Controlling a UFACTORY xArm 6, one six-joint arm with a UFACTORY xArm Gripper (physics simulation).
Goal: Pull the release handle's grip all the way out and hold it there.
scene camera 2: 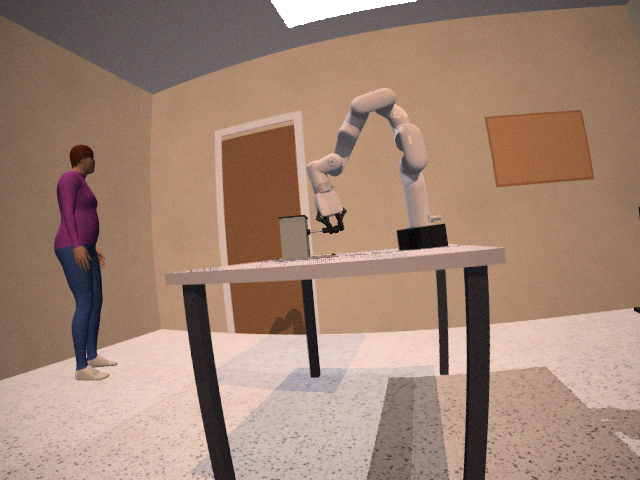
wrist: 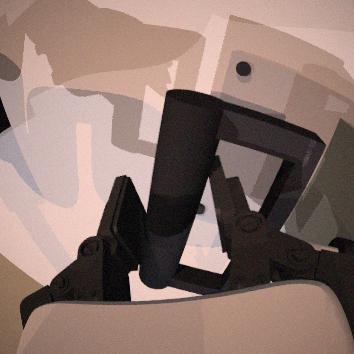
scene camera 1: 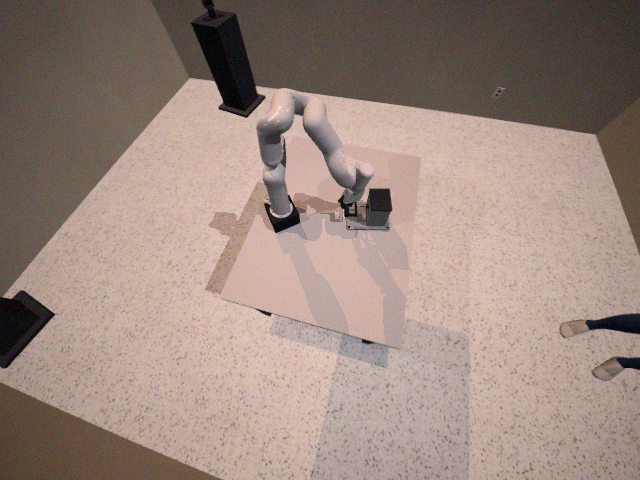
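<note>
The release handle's black round grip runs between my fingers in the wrist view, with a rectangular black frame behind it. A thin rod joins the handle to a grey-green box with a dark top; a stretch of this rod shows between box and handle. My gripper is shut on the grip, one finger on its outer side and the other reaching through the frame. The contact of the inner finger is partly hidden behind the grip.
The box stands on a pale base plate with dark bolts, on the pink-beige table. The arm's black base stands on the table across from the box. A person stands beyond the table.
</note>
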